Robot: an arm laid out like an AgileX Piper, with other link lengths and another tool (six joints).
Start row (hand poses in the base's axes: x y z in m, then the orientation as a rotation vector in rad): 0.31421, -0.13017, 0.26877, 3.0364, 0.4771, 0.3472
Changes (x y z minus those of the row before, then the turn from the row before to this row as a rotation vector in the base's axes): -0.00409, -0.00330, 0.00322, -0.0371, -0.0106, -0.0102; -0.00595, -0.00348, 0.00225, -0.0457, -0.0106, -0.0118; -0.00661, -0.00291, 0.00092, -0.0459, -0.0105, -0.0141; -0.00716, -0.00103, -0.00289, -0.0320, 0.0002, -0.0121; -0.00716, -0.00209, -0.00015, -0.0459, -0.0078, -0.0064; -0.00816, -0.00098, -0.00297, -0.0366, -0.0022, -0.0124; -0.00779, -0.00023, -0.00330, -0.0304, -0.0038, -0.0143; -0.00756, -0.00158, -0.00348, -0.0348, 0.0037, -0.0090; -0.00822, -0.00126, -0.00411, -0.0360, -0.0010, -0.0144; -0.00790, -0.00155, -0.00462, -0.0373, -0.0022, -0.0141; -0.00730, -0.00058, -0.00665, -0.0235, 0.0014, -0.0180; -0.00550, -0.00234, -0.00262, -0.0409, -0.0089, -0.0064; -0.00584, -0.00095, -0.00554, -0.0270, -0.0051, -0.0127; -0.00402, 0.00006, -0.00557, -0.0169, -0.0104, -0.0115; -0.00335, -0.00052, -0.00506, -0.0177, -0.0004, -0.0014; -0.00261, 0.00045, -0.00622, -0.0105, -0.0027, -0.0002; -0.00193, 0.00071, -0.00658, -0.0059, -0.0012, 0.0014; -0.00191, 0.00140, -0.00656, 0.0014, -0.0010, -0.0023; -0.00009, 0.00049, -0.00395, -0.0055, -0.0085, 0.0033; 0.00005, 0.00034, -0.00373, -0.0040, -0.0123, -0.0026; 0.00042, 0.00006, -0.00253, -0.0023, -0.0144, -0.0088
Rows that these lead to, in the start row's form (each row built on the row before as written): 0.31012, -0.13347, 0.27199, 2.9985, 0.4619, 0.3497; 0.30417, -0.13695, 0.27424, 2.9525, 0.4449, 0.3491; 0.29756, -0.13986, 0.27516, 2.9065, 0.4248, 0.3479; 0.29040, -0.14089, 0.27227, 2.8768, 0.4088, 0.3359; 0.28324, -0.14298, 0.27212, 2.8307, 0.4006, 0.3322; 0.27508, -0.14396, 0.26915, 2.7958, 0.3846, 0.3222; 0.26729, -0.14419, 0.26585, 2.7666, 0.3654, 0.3158; 0.25973, -0.14577, 0.26237, 2.7344, 0.3559, 0.2993; 0.25151, -0.14703, 0.25826, 2.7003, 0.3379, 0.2876; 0.24361, -0.14858, 0.25364, 2.6645, 0.3203, 0.2775; 0.23631, -0.14916, 0.24699, 2.6432, 0.2981, 0.2647; 0.23081, -0.15150, 0.24437, 2.6016, 0.2891, 0.2654; 0.22497, -0.15245, 0.23883, 2.5749, 0.2724, 0.2619; 0.22095, -0.15239, 0.23326, 2.5570, 0.2549, 0.2676; 0.21760, -0.15291, 0.22820, 2.5395, 0.2542, 0.2642; 0.21499, -0.15246, 0.22198, 2.5286, 0.2536, 0.2655; 0.21306, -0.15175, 0.21540, 2.5225, 0.2553, 0.2664; 0.21115, -0.15035, 0.20884, 2.5238, 0.2519, 0.2670; 0.21106, -0.14986, 0.20489, 2.5165, 0.2531, 0.2779; 0.21111, -0.14952, 0.20116, 2.5102, 0.2452, 0.2915; 0.21153, -0.14946, 0.19863, 2.5054, 0.2285, 0.3055
